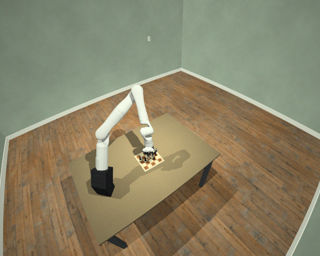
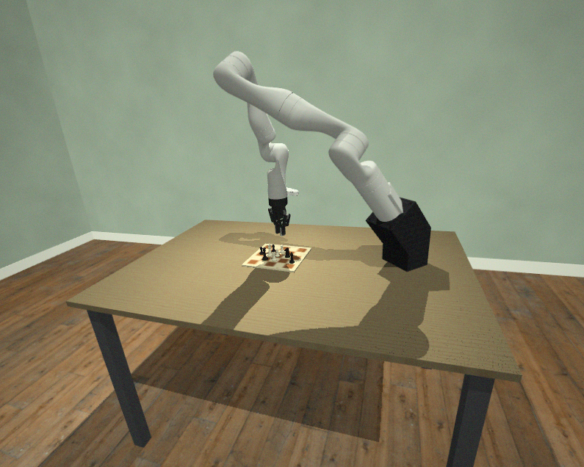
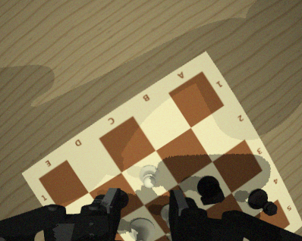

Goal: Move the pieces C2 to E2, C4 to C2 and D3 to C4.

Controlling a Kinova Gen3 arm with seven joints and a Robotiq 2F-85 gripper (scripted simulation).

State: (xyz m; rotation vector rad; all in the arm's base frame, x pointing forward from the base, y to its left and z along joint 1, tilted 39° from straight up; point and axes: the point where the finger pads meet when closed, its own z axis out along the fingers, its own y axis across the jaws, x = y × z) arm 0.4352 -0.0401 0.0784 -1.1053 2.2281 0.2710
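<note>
The chessboard is 100 mm below my hand and 40 mm to the left of it. The rest, counted from my hand: black knight 80 mm below, 40 mm to the left, 40 mm behind.
</note>
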